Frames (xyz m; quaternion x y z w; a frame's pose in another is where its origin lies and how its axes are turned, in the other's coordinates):
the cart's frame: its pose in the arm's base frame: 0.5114 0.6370 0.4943 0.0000 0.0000 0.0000 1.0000
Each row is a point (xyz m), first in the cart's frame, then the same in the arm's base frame.
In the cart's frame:
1: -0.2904 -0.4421 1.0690
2: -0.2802 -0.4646 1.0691
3: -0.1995 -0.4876 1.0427
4: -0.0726 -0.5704 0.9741
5: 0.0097 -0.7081 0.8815
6: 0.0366 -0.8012 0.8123
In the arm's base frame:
1: 0.2210 0.1949 1.5633
2: 0.2312 0.1724 1.5634
3: 0.3119 0.1494 1.5370
4: 0.4388 0.0666 1.4684
5: 0.5211 -0.0711 1.3758
6: 0.5480 -0.1642 1.3066

